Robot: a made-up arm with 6 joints. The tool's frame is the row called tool.
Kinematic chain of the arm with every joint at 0, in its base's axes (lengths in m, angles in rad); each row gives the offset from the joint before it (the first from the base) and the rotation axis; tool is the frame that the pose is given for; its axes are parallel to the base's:
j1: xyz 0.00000 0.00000 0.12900 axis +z
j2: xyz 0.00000 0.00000 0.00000 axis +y
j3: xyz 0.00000 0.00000 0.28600 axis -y
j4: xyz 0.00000 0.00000 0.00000 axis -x
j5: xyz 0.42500 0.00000 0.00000 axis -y
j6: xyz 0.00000 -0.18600 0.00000 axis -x
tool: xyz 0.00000 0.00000 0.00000
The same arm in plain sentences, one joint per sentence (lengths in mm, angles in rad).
The arm has six revolute joints in a row. What follows holds with every joint at zero, and every direction is one of the base frame's.
The first joint lies 129 mm along +z from the base frame's origin and turns about +z.
The second joint lies at the same point as the first joint and turns about +y.
The third joint lies 286 mm along +z from the second joint and turns about -y.
The fourth joint lies at the same point as the third joint and turns about -x.
The fifth joint lies 425 mm along +x from the fourth joint and turns about -y.
The sixth joint lies 186 mm along -y from the fifth joint and turns about -x.
The tool frame, which is the frame that the pose is given for, lies at the same point as the sixth joint; its axes are parallel to the base frame's.

